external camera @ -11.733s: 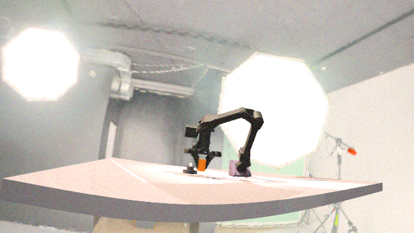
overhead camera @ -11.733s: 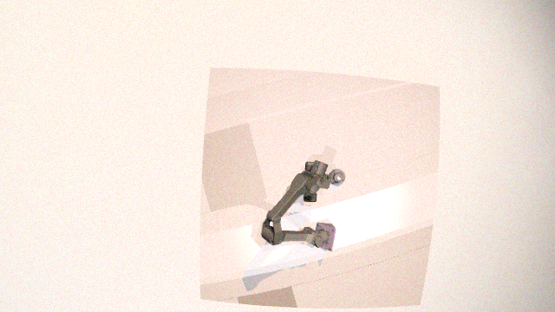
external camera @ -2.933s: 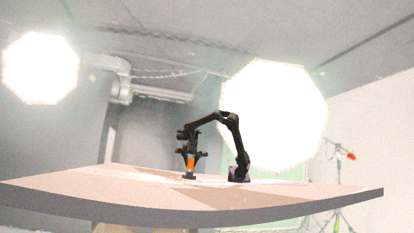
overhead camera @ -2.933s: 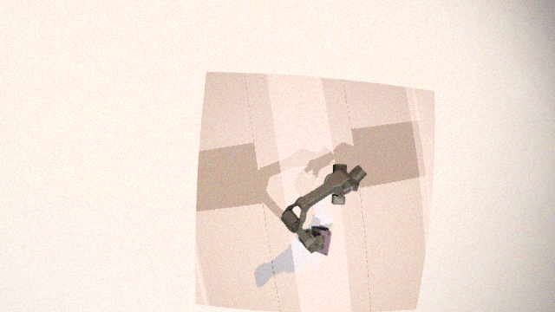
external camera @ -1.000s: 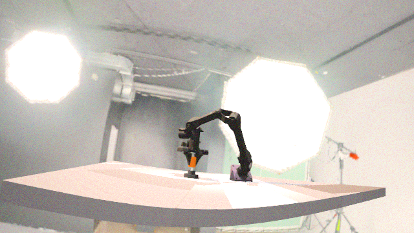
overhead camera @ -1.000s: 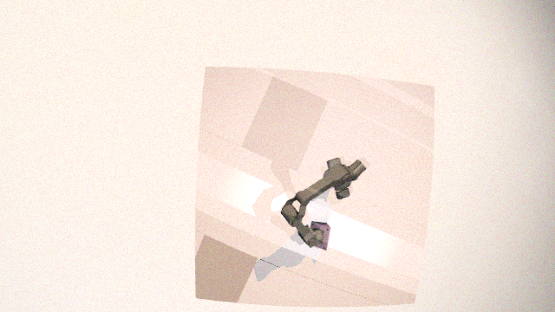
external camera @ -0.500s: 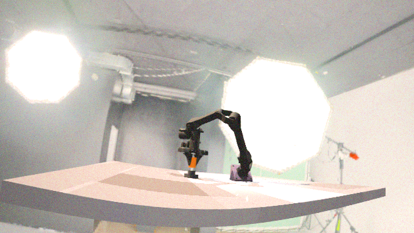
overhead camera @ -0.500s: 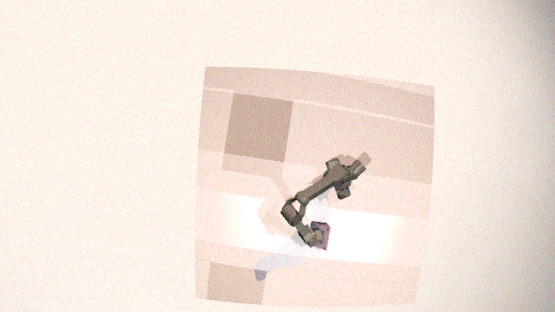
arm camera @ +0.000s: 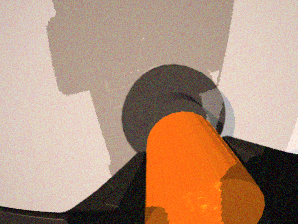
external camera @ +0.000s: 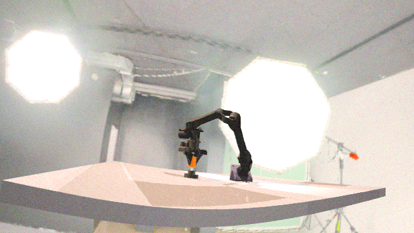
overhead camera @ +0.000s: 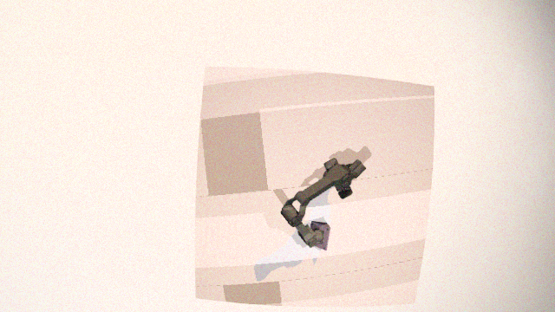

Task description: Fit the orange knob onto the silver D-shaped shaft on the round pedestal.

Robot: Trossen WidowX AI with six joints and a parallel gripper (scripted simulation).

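Right now my gripper tip is 40 mm above the dark round pedestal. The rest, counted from my gripper tip: orange knob: 30 mm above.
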